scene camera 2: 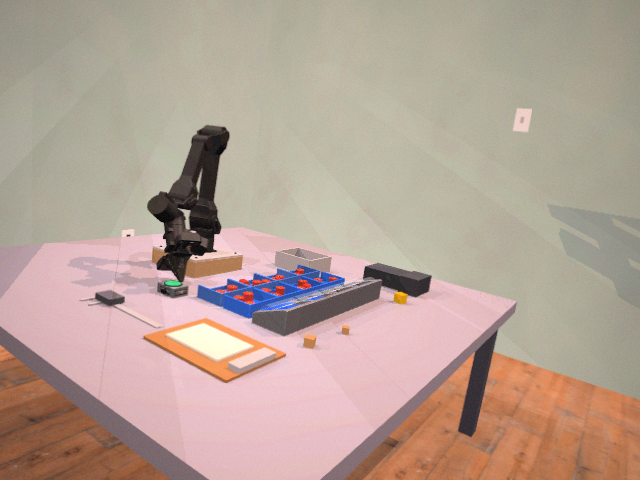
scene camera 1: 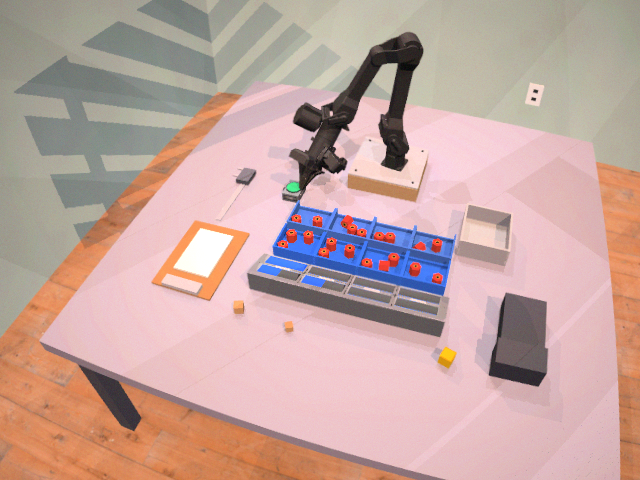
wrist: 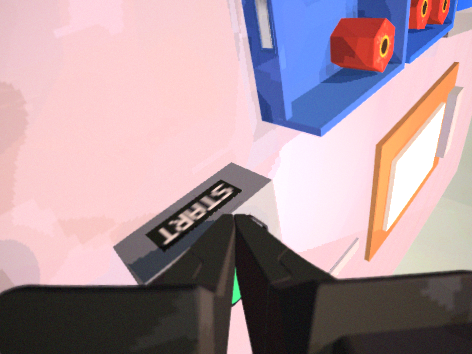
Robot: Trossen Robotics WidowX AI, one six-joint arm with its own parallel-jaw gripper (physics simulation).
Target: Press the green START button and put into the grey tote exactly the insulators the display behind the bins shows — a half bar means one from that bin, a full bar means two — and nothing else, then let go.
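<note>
The green START button (scene camera 1: 293, 186) (scene camera 2: 172, 283) (wrist: 236, 290) sits on a grey housing. My gripper (scene camera 1: 302, 187) (scene camera 2: 180, 280) (wrist: 233, 225) is shut and empty, its tips at the button's edge; contact is unclear. The blue bins (scene camera 1: 294, 254) (scene camera 2: 237, 308) (wrist: 345, 102), two rows of four, hold red insulators. The display (scene camera 1: 346, 305) (scene camera 2: 333, 311) is lit: in scene camera 1 its leftmost column has a full blue bar in the back cell and a half bar in the front cell; the second column's front cell has a half bar. The others look unlit. The grey tote (scene camera 1: 480, 253) (scene camera 2: 294, 259) looks empty.
An orange clipboard (scene camera 1: 235, 242) (scene camera 2: 155, 336) (wrist: 378, 200) lies left of the bins. A dark plug-like block (scene camera 1: 246, 176) (scene camera 2: 109, 297) lies near the button. Two small orange cubes (scene camera 1: 238, 306) (scene camera 1: 288, 326), a yellow cube (scene camera 1: 447, 357) and a black block (scene camera 1: 522, 330) (scene camera 2: 397, 279) are also on the table.
</note>
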